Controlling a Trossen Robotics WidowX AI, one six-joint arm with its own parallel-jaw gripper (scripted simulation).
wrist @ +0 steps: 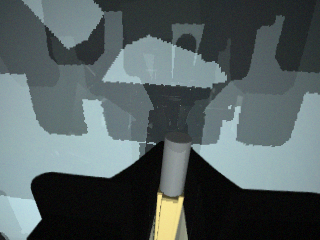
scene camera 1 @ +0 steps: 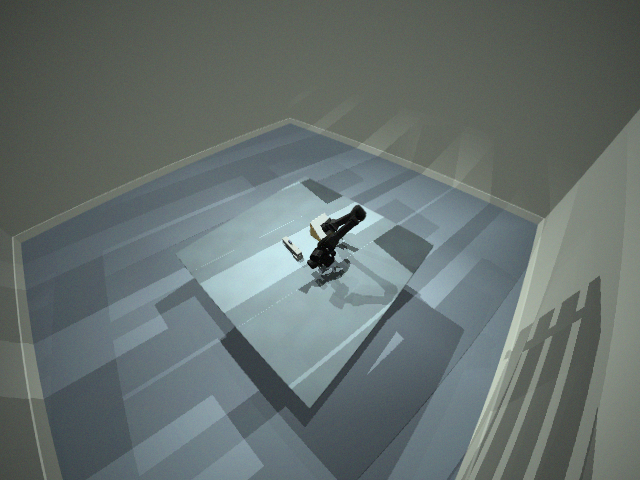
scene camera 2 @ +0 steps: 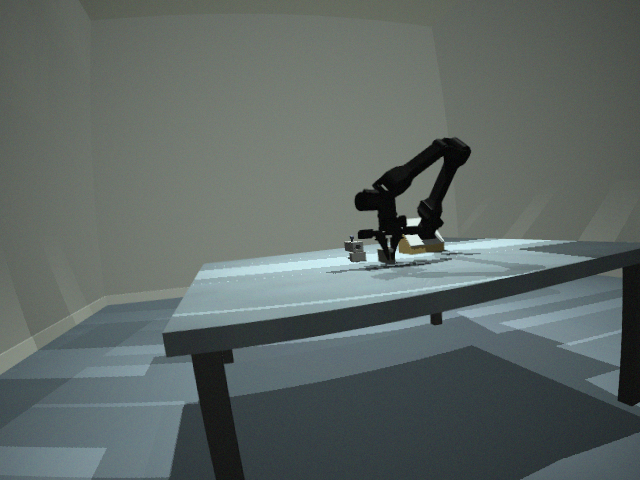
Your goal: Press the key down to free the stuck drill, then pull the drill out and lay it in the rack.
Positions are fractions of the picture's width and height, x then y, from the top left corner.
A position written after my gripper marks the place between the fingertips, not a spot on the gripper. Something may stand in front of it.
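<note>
I can see my gripper (scene camera 2: 0.61, 0.54) here, and the wrist view has the gripper (wrist: 0.54, 0.61) too.
</note>
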